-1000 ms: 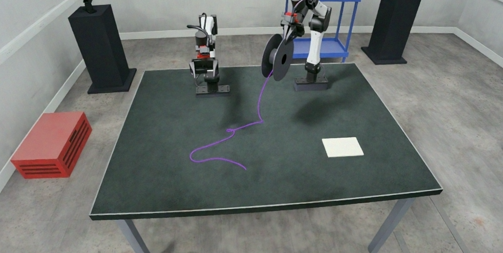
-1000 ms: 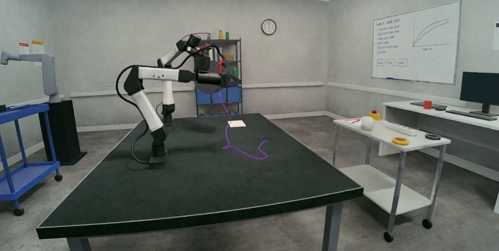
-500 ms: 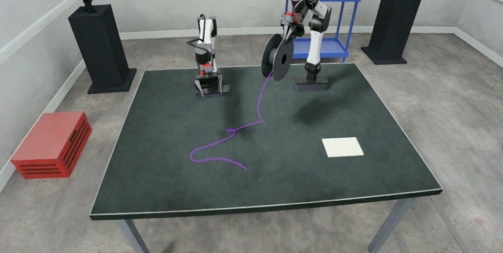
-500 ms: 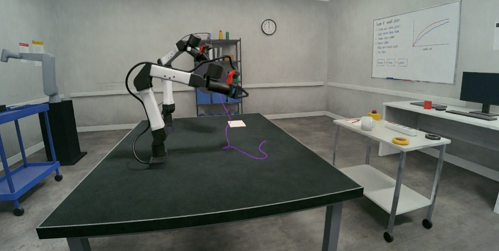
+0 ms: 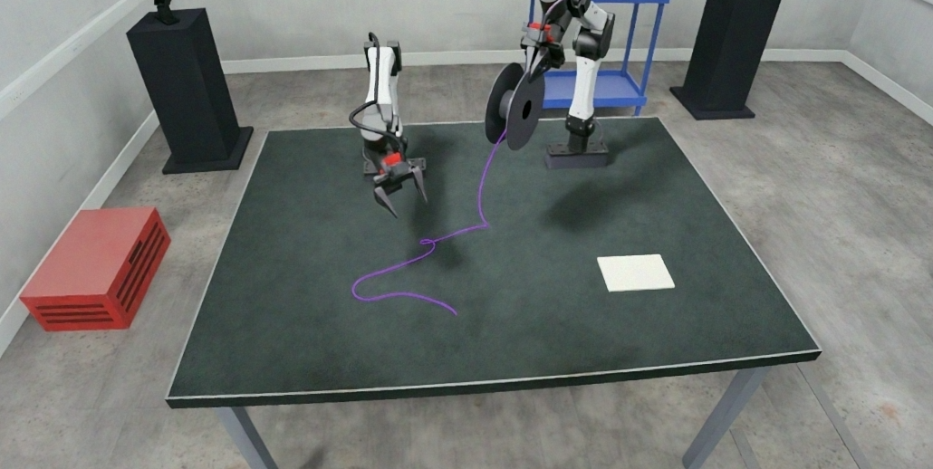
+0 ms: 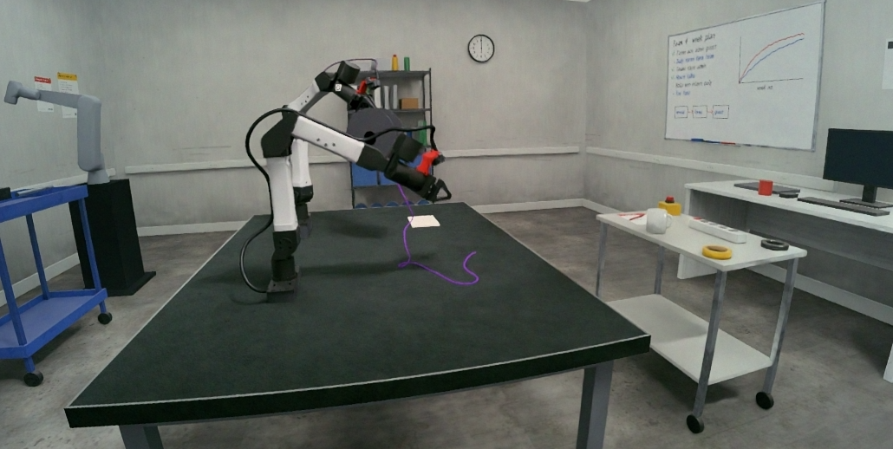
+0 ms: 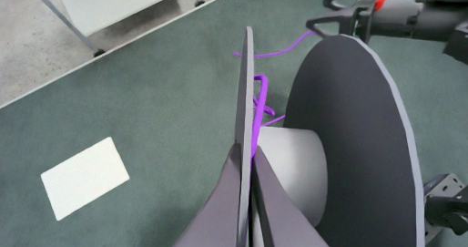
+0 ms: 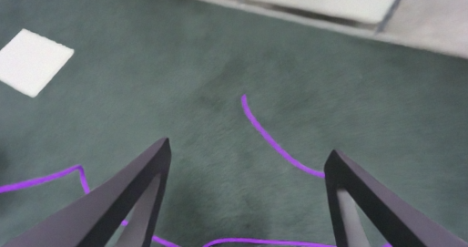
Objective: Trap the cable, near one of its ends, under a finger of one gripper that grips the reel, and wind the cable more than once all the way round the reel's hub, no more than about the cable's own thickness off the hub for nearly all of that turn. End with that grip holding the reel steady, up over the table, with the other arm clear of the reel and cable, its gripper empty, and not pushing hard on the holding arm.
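Observation:
The dark grey reel is 8 cm below my left hand, 2 cm to the right of it and 1 cm behind it. The rest, counted from my left hand: white card 46 cm below, 28 cm to the left, 21 cm ahead.

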